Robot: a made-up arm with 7 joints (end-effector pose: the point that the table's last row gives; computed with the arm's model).
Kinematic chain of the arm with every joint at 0, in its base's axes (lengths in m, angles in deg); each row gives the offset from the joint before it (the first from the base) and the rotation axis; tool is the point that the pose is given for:
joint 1: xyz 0 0.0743 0 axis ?
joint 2: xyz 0 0.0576 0 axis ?
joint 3: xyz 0 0 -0.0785 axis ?
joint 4: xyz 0 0 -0.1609 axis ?
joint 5: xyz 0 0 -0.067 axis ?
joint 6: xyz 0 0 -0.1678 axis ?
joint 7: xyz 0 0 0 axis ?
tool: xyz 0 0 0
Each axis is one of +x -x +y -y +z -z.
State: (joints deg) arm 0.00 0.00 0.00 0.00 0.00 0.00 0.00
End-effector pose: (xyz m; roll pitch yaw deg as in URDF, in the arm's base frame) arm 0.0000 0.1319 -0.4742 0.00 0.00 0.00
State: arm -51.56 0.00 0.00 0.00 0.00 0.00 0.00
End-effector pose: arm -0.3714 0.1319 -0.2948 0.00 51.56 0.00
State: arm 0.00 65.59 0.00 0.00 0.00 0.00 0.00
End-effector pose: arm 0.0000 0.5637 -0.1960 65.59 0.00 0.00
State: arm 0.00 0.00 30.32 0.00 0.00 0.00 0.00
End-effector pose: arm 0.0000 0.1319 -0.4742 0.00 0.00 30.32
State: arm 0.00 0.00 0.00 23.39 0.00 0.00 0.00
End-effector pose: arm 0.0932 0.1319 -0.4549 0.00 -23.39 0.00
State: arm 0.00 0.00 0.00 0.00 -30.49 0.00 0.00
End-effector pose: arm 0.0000 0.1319 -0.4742 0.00 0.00 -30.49
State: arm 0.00 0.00 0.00 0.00 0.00 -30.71 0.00
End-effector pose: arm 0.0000 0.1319 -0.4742 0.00 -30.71 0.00
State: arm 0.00 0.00 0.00 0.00 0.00 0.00 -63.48
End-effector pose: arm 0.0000 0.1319 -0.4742 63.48 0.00 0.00
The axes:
joint 1: -y
joint 2: +x
joint 3: +z
joint 4: -y
joint 5: +z
joint 6: +y
joint 7: -x

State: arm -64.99 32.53 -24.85 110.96 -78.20 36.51 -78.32
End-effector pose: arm -0.0795 0.1378 -0.2566 116.83 10.84 -96.96
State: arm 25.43 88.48 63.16 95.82 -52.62 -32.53 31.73
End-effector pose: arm 0.0082 0.3529 0.2283 151.59 36.30 -36.24
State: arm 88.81 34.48 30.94 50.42 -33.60 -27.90 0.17
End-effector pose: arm 0.2712 0.4288 0.1496 -173.54 -20.78 -122.35
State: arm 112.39 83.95 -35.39 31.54 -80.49 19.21 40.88
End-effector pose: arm 0.0701 0.5615 0.1372 82.15 -5.38 5.71
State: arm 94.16 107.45 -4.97 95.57 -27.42 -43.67 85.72
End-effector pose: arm -0.0624 0.3446 0.2289 95.92 47.96 -44.05
